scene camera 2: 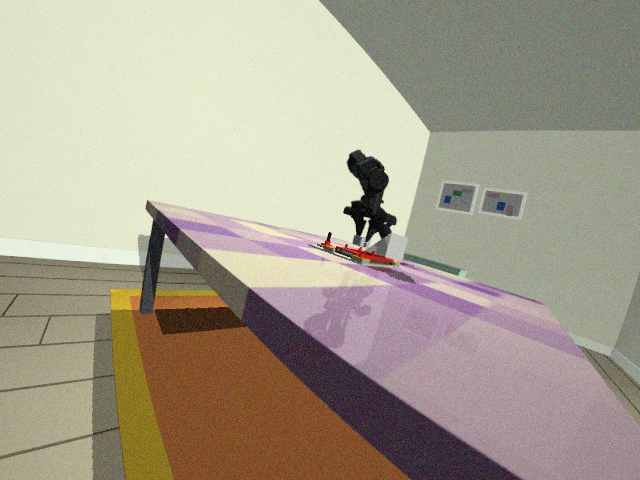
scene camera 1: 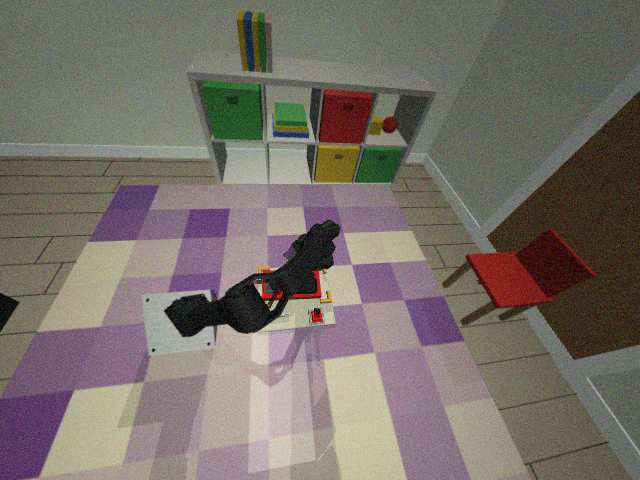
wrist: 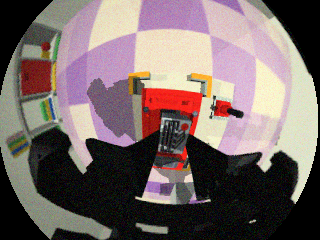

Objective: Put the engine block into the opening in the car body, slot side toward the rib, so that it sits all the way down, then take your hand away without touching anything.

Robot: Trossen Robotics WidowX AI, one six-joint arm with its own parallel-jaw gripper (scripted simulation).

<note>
The gripper (scene camera 2: 362,240) carries an engine block (wrist: 174,133). Also in view: a red car body (wrist: 155,102).
The gripper also shows in the wrist view (wrist: 173,134).
</note>
